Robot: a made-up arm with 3 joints. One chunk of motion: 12 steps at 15 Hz.
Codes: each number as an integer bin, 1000 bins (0 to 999) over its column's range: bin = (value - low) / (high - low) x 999, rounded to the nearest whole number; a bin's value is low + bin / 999 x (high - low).
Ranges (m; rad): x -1..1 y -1..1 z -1..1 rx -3.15..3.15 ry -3.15..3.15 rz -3.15..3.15
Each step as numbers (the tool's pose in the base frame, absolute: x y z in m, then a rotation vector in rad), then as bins.
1 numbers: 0.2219 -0.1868 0.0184 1.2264 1.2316 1.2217
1 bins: 610 406 509 694 695 693
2 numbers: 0.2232 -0.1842 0.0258 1.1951 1.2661 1.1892
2 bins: 611 407 512 689 700 688
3 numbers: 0.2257 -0.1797 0.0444 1.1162 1.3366 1.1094
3 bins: 612 410 522 676 711 675
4 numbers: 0.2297 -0.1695 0.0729 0.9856 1.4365 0.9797
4 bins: 614 415 536 656 727 655
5 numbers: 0.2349 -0.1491 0.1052 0.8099 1.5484 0.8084
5 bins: 617 425 552 628 745 628
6 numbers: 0.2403 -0.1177 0.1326 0.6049 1.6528 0.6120
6 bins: 620 441 566 595 762 597
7 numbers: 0.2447 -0.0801 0.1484 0.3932 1.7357 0.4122
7 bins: 622 459 574 562 775 565
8 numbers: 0.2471 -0.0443 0.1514 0.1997 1.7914 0.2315
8 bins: 623 477 575 531 784 536
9 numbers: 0.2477 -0.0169 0.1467 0.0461 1.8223 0.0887
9 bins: 623 491 573 507 788 514
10 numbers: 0.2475 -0.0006 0.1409 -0.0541 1.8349 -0.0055
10 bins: 623 499 570 491 790 499
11 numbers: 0.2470 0.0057 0.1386 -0.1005 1.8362 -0.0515
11 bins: 623 502 569 484 791 491
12 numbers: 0.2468 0.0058 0.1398 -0.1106 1.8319 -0.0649
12 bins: 623 502 569 482 790 489
